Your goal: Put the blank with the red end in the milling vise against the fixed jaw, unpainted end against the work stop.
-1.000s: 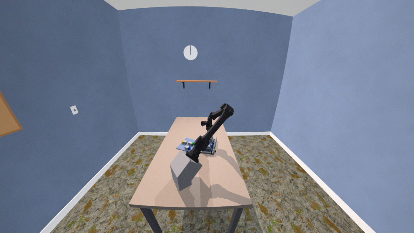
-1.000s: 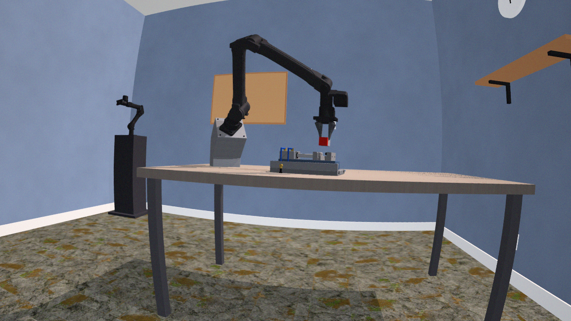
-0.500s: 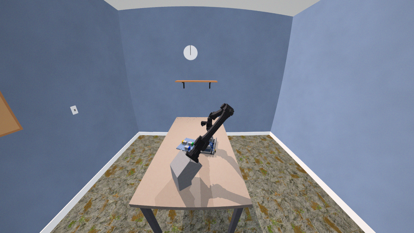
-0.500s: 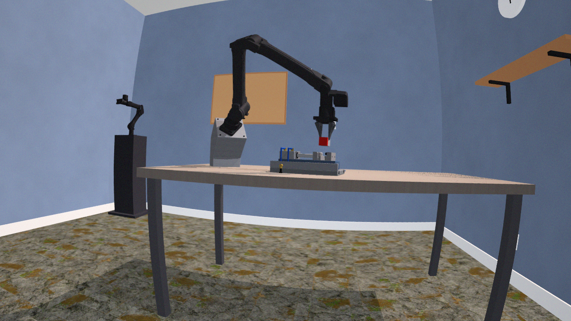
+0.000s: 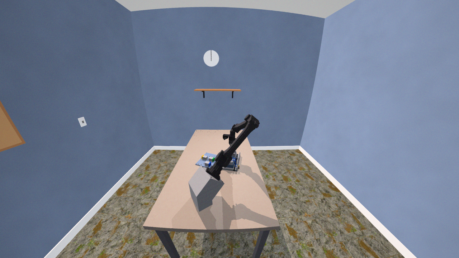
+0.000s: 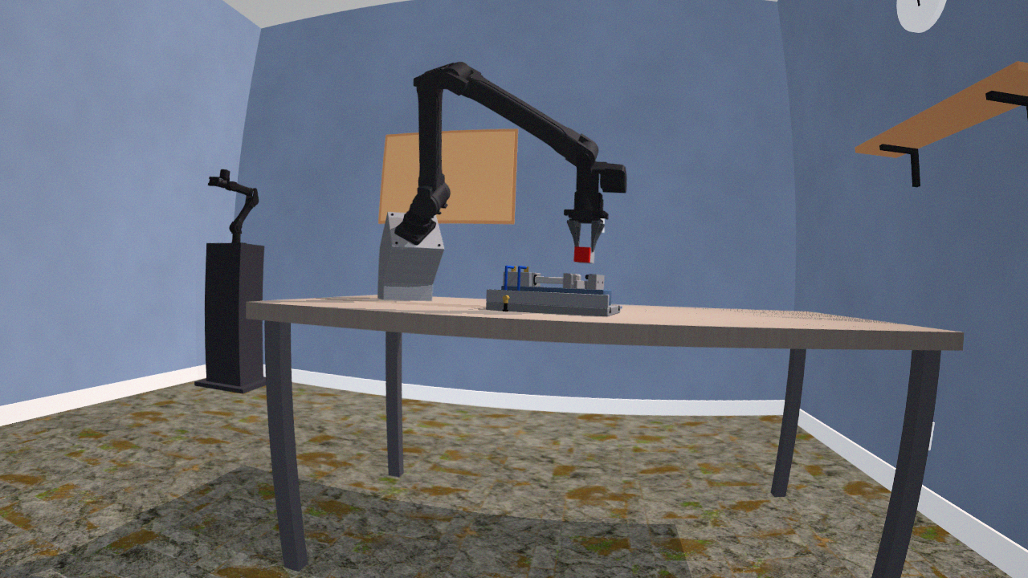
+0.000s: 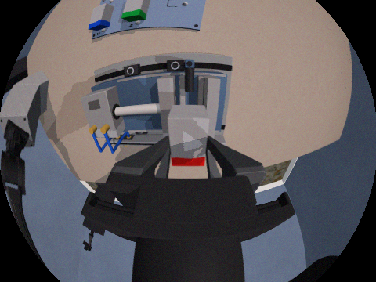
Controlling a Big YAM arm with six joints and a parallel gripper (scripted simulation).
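Right now my hand is 70 mm above the work stop, 50 mm to the right of it and 20 mm short of it. The rest, counted from my hand: green-ended blank 240 mm to the left, 140 mm below, 30 mm behind; then blue plate 280 mm to the left, 160 mm below, 10 mm behind; then vise 120 mm below, 60 mm behind, 30 mm to the left.
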